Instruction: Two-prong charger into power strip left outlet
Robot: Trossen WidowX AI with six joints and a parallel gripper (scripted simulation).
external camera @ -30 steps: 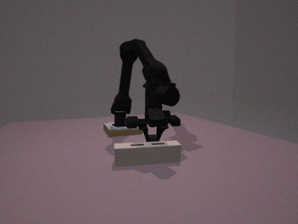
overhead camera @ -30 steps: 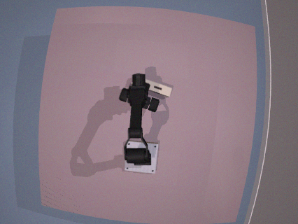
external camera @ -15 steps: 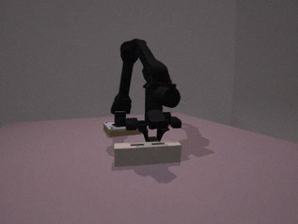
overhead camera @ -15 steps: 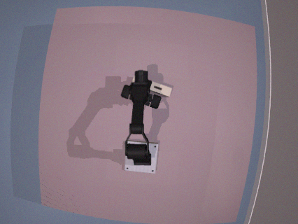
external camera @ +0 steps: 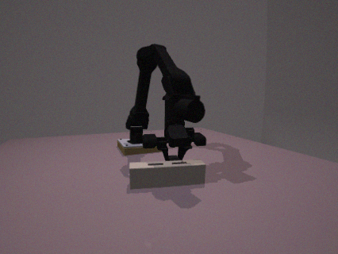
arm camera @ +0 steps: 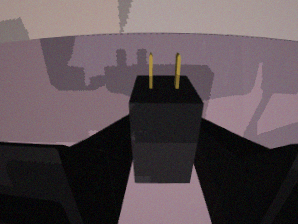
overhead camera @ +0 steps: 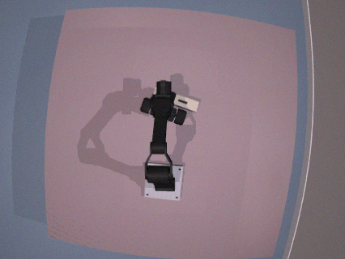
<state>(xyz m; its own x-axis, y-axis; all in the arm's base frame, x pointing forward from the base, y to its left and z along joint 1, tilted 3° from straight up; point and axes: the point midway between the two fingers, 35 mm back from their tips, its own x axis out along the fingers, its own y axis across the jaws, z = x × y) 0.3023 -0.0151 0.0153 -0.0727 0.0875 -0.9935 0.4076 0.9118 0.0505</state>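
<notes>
The charger is 2 cm ahead of my gripper tip, 1 cm to the right of it and 1 cm above it.
</notes>
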